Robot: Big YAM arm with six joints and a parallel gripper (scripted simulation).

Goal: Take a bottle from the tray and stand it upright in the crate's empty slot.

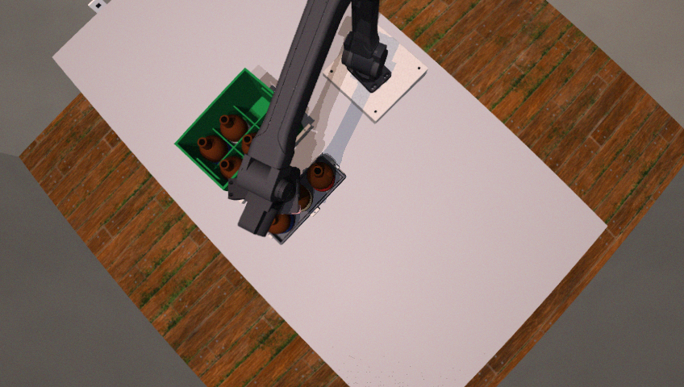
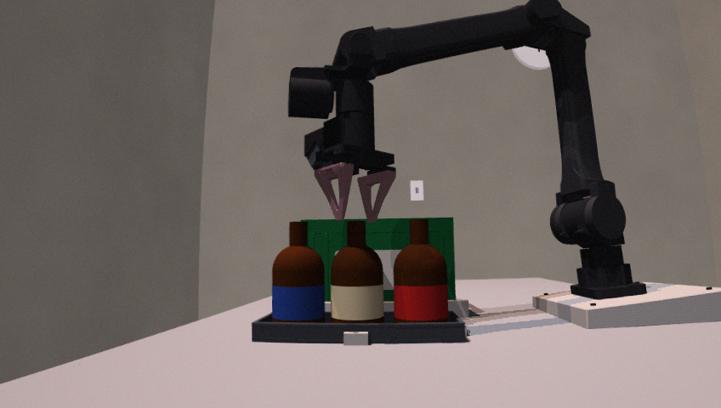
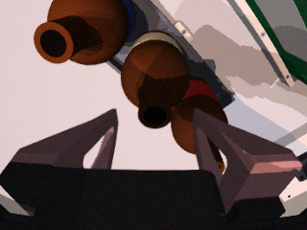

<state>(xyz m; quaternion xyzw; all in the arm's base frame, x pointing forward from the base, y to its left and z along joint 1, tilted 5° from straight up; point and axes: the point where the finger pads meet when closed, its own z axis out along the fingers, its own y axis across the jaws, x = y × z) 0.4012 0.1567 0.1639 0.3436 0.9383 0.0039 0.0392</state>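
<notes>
My hand is 160 mm above the dark tray. Round my hand: green crate: 230 mm to the right, 80 mm below.
</notes>
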